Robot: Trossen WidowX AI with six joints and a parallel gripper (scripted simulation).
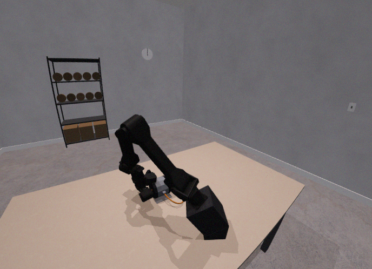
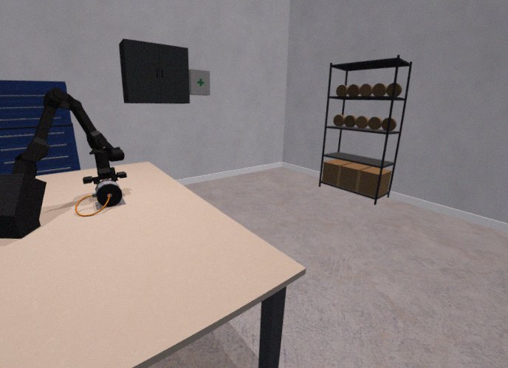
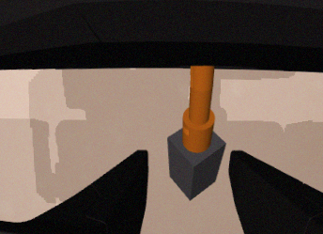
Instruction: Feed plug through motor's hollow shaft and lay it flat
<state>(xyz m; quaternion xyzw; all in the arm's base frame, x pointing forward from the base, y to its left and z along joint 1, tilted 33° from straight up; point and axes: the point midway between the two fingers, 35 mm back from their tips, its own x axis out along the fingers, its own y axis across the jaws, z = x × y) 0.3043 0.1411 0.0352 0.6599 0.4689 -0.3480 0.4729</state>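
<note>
The dark grey plug is 10 mm to the right of my hand and 30 mm below it.
</note>
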